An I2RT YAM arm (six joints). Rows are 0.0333 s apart.
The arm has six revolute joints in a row. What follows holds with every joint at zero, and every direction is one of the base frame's. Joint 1 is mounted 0.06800 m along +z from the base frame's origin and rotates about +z. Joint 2 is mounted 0.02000 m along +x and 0.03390 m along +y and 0.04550 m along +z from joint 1 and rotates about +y. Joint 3 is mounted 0.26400 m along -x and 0.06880 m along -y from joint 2 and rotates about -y. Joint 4 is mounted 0.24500 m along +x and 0.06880 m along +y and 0.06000 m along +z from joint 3 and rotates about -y. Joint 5 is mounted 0.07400 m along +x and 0.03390 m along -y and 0.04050 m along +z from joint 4 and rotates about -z. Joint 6 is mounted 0.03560 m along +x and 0.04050 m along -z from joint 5 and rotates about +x. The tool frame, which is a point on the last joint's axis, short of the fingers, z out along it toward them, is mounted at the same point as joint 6; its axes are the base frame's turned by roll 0.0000, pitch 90.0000 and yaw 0.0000 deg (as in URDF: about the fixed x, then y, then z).
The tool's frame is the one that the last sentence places.
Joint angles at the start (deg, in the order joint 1, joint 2, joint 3, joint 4, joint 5, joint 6):
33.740, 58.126, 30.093, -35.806, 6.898, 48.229
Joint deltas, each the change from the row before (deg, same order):
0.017, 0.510, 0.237, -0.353, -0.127, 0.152
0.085, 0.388, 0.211, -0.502, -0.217, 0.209
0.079, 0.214, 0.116, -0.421, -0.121, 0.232
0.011, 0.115, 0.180, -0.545, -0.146, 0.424
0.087, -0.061, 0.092, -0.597, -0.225, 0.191
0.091, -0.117, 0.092, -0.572, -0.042, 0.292
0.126, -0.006, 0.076, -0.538, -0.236, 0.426
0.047, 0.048, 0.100, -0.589, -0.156, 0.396
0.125, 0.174, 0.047, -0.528, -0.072, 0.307
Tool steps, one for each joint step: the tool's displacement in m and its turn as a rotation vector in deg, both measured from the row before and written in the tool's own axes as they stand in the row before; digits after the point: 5 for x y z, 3 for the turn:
-0.00008, 0.00041, 0.00067, 0.373, 0.513, 0.062
0.00034, 0.00028, 0.00038, 0.330, 0.631, 0.054
0.00044, 0.00001, 0.00020, 0.280, 0.451, 0.102
0.00021, -0.00010, -0.00029, 0.261, 0.426, 0.361
0.00072, -0.00031, -0.00052, 0.159, 0.479, 0.064
0.00060, -0.00035, -0.00068, 0.218, 0.288, 0.171
0.00081, -0.00020, -0.00032, 0.155, 0.502, 0.264
0.00059, -0.00037, -0.00023, 0.297, 0.472, 0.299
0.00084, -0.00032, 0.00029, 0.421, 0.497, 0.128

